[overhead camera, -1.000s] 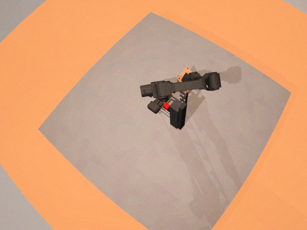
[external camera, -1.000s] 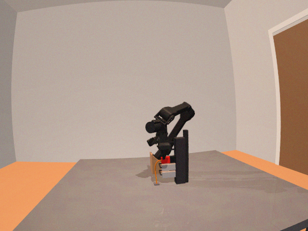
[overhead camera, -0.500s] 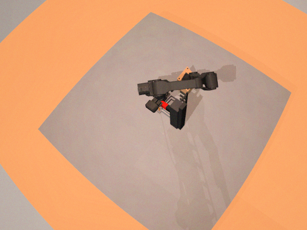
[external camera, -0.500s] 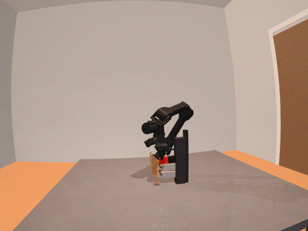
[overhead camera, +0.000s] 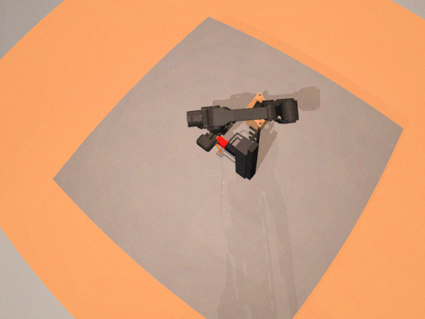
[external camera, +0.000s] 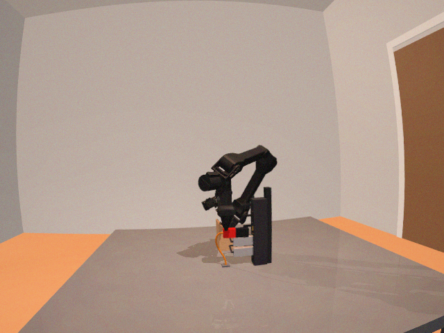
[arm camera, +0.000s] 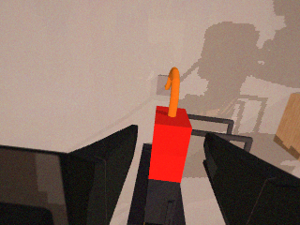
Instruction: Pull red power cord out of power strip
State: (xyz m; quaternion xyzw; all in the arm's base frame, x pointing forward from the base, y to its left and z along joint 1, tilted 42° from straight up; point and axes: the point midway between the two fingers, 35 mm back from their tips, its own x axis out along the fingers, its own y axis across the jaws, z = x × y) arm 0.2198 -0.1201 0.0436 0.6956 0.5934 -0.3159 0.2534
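My gripper tip is now 3 cm to the right of the red plug and 1 cm above it. From my gripper tip the other things lie so: small grey piece: 15 cm below.
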